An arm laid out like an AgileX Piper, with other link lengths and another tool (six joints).
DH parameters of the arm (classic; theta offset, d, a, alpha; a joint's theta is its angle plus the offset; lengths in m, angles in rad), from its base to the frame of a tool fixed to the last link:
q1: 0 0.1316 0 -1.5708
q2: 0.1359 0 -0.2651 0
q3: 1.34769 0 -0.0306 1.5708
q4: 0 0.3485 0 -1.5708
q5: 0 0 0 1.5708
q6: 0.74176 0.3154 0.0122 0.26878
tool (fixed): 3.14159 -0.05 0 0
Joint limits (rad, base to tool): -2.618..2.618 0..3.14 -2.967..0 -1.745..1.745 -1.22..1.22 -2.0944..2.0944
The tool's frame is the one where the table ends.
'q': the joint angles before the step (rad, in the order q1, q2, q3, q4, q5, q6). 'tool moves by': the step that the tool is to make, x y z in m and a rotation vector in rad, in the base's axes. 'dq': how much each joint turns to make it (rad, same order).
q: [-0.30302 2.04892 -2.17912 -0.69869 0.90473 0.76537]
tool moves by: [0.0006 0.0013 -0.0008 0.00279 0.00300 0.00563]
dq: [0.00009 0.00011 -0.00068 0.00810 0.00006 -0.00838]
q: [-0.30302 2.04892 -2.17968 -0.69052 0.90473 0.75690]
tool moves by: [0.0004 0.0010 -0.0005 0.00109 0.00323 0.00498]
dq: [0.00008 -0.00011 -0.00047 0.00603 0.00006 -0.00791]
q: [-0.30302 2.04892 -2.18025 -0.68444 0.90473 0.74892]
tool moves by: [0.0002 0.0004 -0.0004 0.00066 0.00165 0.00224]
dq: [-0.00008 0.00013 -0.00013 0.00288 -0.00003 -0.00363]
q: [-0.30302 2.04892 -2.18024 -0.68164 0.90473 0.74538]
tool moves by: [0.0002 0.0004 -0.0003 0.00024 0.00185 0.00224]
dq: [0.00004 0.00030 -0.00056 0.00255 0.00024 -0.00387]
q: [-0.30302 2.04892 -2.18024 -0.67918 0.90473 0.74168]
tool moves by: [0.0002 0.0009 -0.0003 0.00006 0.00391 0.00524]
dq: [-0.00005 -0.00066 -0.00007 0.00558 0.00011 -0.00893]
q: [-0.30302 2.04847 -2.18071 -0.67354 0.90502 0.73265]
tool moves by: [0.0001 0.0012 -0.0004 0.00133 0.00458 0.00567]
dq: [0.00003 -0.00081 -0.00054 0.00751 0.00137 -0.01033]
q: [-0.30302 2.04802 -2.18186 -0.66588 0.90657 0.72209]
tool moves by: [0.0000 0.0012 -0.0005 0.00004 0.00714 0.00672]
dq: [0.00004 -0.00029 -0.00160 0.00790 0.00259 -0.01377]
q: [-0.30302 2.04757 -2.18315 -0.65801 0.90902 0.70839]
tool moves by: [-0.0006 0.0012 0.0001 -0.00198 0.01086 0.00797]
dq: [-0.00005 -0.00052 -0.00385 0.00896 0.00579 -0.01988]
